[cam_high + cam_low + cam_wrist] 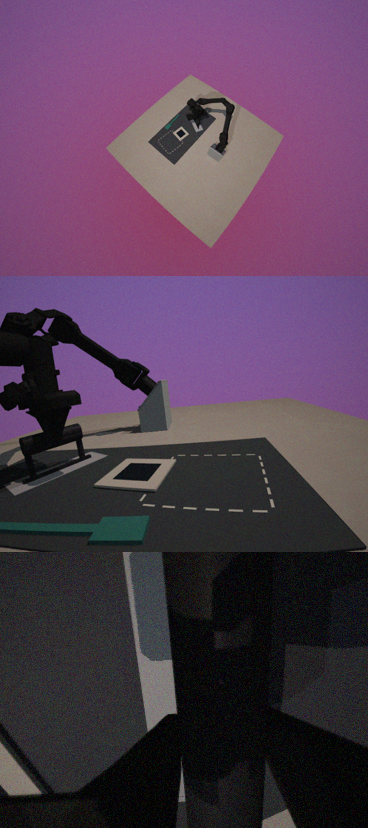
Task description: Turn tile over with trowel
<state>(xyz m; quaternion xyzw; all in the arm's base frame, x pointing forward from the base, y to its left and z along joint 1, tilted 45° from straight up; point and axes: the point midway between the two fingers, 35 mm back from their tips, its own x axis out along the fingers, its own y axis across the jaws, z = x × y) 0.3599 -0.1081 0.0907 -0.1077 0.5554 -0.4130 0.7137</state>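
My gripper tip is now 140 mm to the right of the dark mat, 80 mm above it and 40 mm short of it. The rest, counted from my gripper tip: tile 190 mm to the left, 60 mm below, 30 mm ahead; then flat green tool 180 mm ahead, 160 mm to the left, 60 mm below.
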